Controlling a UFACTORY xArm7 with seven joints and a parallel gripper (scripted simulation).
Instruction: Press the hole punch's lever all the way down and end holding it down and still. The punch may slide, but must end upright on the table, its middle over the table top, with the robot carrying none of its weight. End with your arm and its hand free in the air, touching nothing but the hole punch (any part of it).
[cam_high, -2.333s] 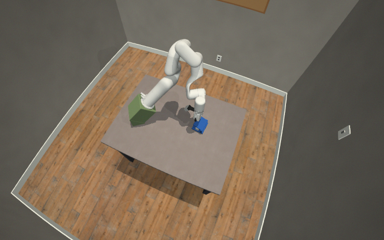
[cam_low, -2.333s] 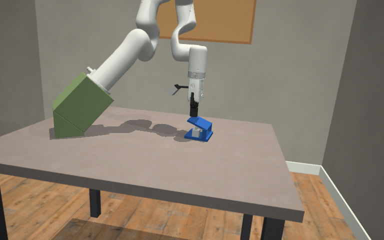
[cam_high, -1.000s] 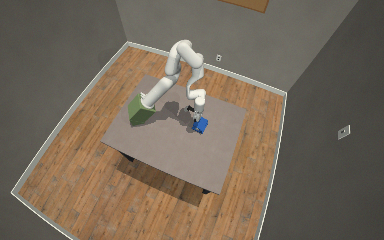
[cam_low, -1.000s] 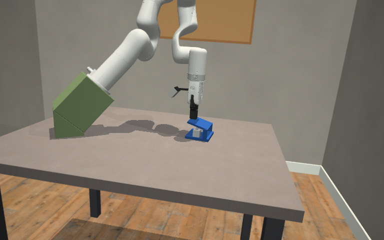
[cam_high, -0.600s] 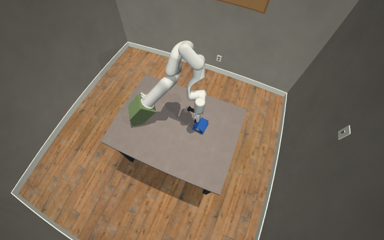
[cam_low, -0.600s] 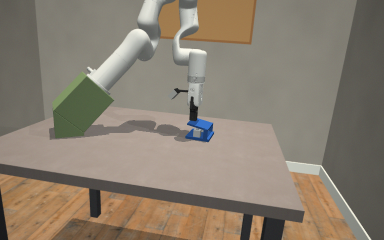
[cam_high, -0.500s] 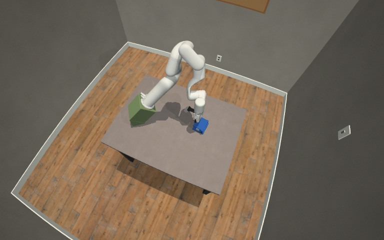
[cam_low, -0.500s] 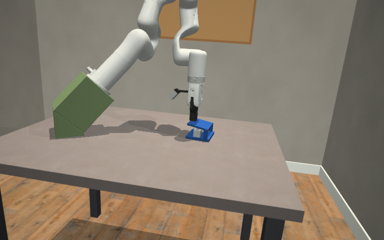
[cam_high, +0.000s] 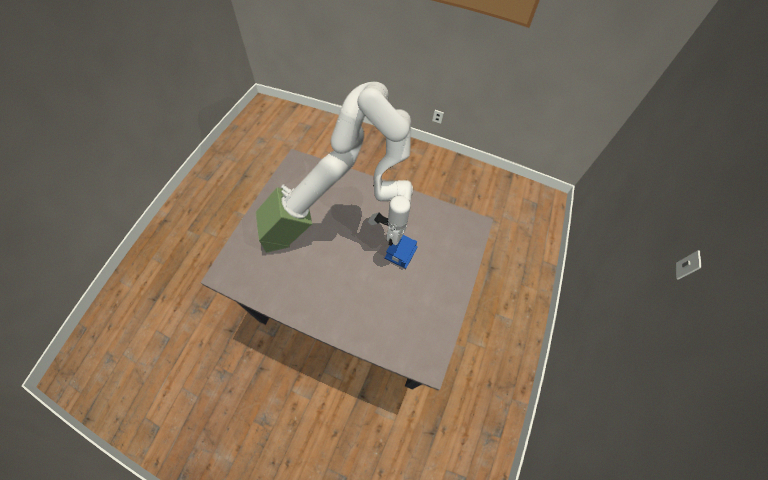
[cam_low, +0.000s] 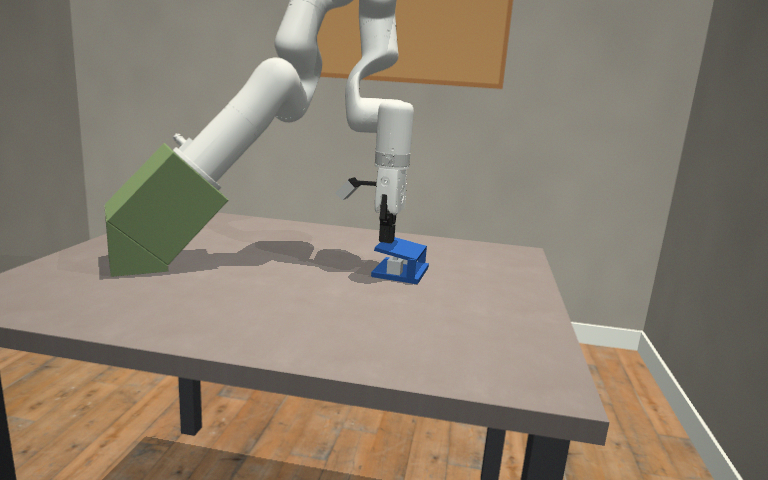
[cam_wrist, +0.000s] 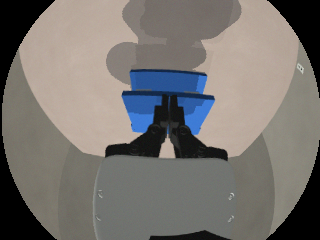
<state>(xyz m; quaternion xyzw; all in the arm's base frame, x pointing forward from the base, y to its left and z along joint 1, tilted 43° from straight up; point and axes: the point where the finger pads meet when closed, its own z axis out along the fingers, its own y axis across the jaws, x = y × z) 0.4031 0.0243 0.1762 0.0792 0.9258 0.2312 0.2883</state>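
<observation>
The lever lies 4 cm below my hand and 3 cm ahead of it. From my hand the other things lie so: blue hole punch (5 cm below, 4 cm ahead).
</observation>
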